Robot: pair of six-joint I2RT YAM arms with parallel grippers.
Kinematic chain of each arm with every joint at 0, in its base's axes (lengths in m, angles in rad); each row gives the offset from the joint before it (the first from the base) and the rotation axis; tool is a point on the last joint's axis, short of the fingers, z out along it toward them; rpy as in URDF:
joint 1: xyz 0 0 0.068 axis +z
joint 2: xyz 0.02 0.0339 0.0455 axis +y
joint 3: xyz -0.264 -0.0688 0 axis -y
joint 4: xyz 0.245 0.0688 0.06 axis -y
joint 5: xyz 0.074 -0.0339 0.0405 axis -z
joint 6: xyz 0.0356 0 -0.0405 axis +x
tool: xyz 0 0 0 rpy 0 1.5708 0
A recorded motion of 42 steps. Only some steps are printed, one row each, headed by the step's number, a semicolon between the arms.
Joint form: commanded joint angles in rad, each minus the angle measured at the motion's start. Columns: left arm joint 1, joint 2, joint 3, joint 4, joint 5, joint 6; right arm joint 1, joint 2, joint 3, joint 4, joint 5, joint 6.
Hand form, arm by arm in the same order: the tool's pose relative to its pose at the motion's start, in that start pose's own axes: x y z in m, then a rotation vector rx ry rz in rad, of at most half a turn. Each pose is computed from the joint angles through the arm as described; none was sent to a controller.
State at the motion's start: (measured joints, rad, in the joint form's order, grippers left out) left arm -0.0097 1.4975 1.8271 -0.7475 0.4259 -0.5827; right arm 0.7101 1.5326 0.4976 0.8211 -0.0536 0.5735
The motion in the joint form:
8: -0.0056 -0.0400 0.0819 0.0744 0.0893 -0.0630; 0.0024 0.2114 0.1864 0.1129 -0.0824 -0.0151
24: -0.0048 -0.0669 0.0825 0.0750 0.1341 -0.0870; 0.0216 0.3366 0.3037 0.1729 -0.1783 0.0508
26: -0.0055 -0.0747 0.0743 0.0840 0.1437 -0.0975; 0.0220 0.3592 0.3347 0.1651 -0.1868 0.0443
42: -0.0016 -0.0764 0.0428 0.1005 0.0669 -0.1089; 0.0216 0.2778 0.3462 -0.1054 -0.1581 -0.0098
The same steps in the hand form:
8: -0.0144 -0.0338 -0.0340 0.1775 -0.0880 0.0278; -0.0099 0.0076 0.0510 -0.1184 -0.0284 -0.0238
24: -0.0124 -0.0405 -0.0461 0.2274 -0.0788 0.0210; -0.0077 0.0169 0.0819 -0.2427 -0.0019 0.0275
26: -0.0114 -0.0414 -0.0478 0.2401 -0.0772 0.0158; -0.0086 0.0178 0.0890 -0.2503 0.0019 0.0203
42: -0.0112 -0.0335 -0.0418 0.1718 -0.1176 -0.0106; -0.0108 0.0181 0.0812 -0.1308 0.1279 -0.0098

